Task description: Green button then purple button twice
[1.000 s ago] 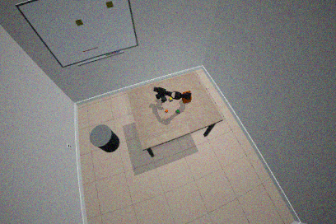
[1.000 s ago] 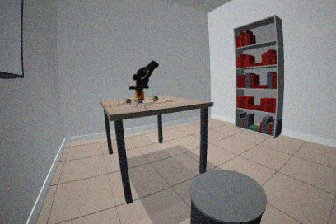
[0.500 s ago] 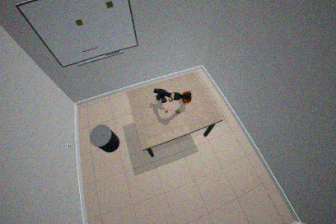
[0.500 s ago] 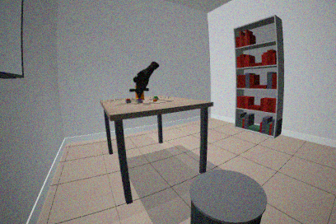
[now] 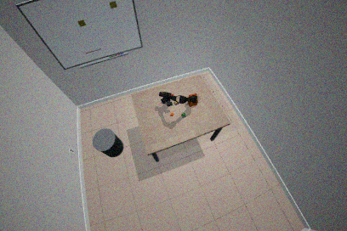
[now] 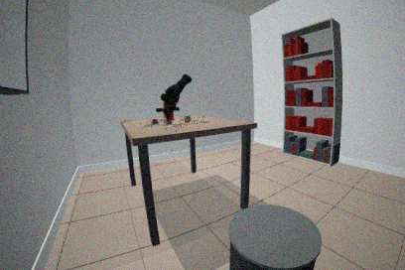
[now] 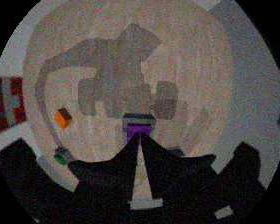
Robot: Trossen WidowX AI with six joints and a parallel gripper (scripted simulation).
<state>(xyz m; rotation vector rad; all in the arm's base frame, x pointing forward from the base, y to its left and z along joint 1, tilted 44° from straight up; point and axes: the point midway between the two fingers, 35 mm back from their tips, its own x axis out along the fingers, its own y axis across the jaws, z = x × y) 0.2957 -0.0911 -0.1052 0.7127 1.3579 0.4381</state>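
The purple button is 1 cm below my gripper tip. The rest, counted from my gripper tip: orange block (2 cm ahead, 17 cm to the left, 2 cm below); then green button (10 cm behind, 25 cm to the left).
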